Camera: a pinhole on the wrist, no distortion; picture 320 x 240 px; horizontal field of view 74.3 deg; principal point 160.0 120.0 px. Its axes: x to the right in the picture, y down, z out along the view. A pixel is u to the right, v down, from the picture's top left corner.
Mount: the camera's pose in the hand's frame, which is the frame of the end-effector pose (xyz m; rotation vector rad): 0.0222 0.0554 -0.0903 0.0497 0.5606 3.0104
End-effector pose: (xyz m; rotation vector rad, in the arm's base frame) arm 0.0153 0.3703 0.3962 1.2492 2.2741 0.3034
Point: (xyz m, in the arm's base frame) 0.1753 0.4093 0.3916
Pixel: 234.1 115.0
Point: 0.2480 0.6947 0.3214
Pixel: 71.0 23.7
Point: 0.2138 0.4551 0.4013
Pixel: 211.5 68.0
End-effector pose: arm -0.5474 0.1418 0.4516 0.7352 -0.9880 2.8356
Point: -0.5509 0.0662 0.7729
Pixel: outside the picture
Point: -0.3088 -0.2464 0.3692
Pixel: 288.4 76.5
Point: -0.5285 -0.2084 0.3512
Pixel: 209.1 9.2
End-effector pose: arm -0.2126 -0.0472 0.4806 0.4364 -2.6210 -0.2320
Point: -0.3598 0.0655 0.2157
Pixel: 192.2 188.6
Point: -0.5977 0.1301 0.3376
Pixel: 87.7 106.5
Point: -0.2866 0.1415 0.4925
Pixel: 201.6 16.8
